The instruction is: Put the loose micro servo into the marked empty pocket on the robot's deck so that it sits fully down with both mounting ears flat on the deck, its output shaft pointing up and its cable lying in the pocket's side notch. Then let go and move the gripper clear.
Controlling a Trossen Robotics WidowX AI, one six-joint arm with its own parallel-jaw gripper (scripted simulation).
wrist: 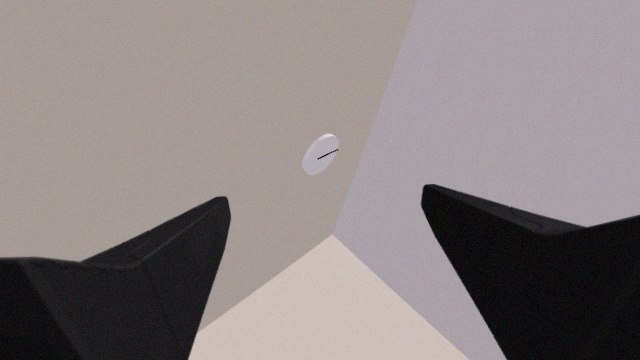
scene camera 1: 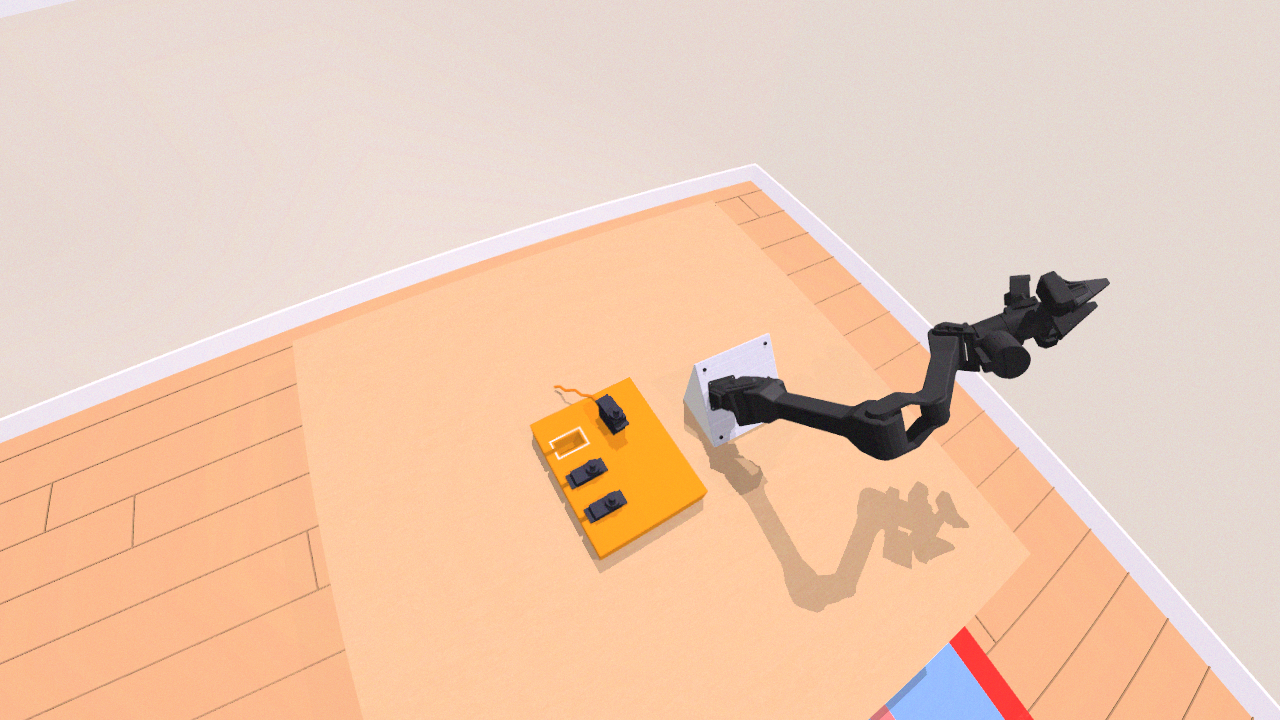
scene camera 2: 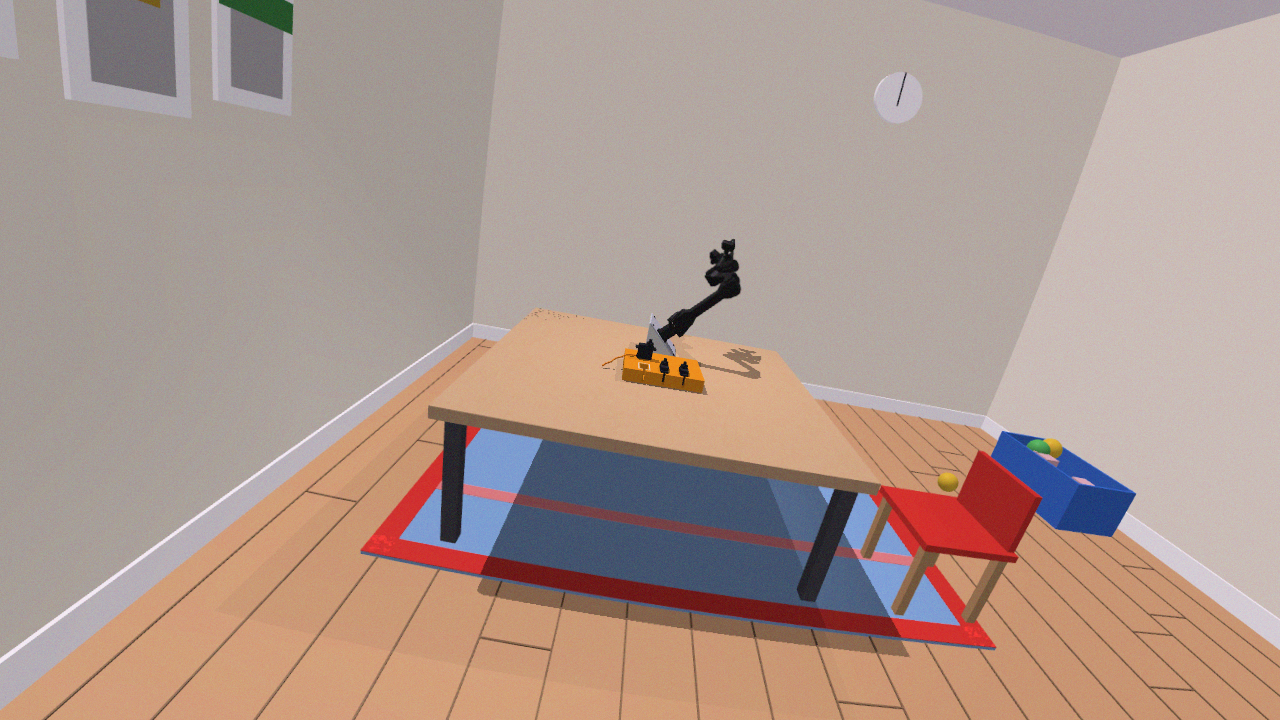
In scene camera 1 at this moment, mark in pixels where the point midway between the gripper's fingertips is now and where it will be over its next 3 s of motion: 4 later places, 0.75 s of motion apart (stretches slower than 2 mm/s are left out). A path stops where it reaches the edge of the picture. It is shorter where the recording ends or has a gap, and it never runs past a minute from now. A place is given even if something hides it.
The gripper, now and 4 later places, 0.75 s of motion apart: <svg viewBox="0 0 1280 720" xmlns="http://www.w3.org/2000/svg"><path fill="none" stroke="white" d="M1102 292L1077 243L1006 164L900 110L765 106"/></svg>
